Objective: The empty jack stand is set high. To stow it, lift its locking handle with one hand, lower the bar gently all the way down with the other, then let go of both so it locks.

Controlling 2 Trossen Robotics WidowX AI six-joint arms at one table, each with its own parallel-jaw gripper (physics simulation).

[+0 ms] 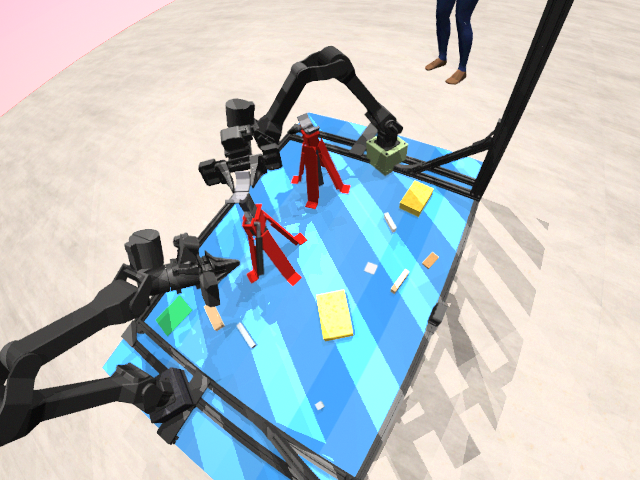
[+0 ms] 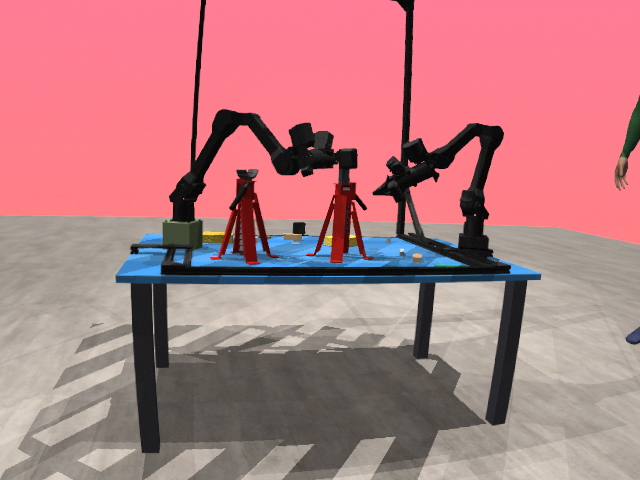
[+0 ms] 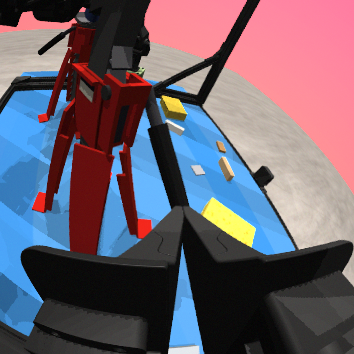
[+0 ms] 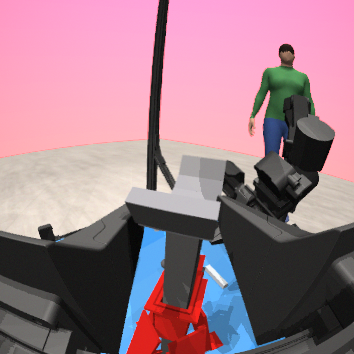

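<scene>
The near red jack stand (image 1: 270, 245) (image 2: 343, 216) (image 3: 95, 116) (image 4: 172, 317) stands at the left of the blue table (image 1: 375, 371). Its grey bar (image 4: 180, 270) still sticks up out of the red body, with the grey saddle (image 1: 241, 190) (image 4: 182, 207) on top. My right gripper (image 1: 242, 188) (image 2: 343, 177) (image 4: 180, 203) is shut on the bar just under the saddle. The black locking handle (image 3: 166, 158) (image 2: 361, 202) slants down from the stand's side. My left gripper (image 1: 233, 263) (image 2: 379, 191) (image 3: 181, 213) is shut and empty, with its fingertips touching the handle's lower end.
A second red jack stand (image 1: 314, 162) (image 2: 245, 214) stands farther back, its bar up. Two yellow sponges (image 1: 334, 314) (image 1: 416, 197), a green pad (image 1: 173, 314) and several small blocks lie on the table. A person (image 4: 282, 95) stands beyond the table.
</scene>
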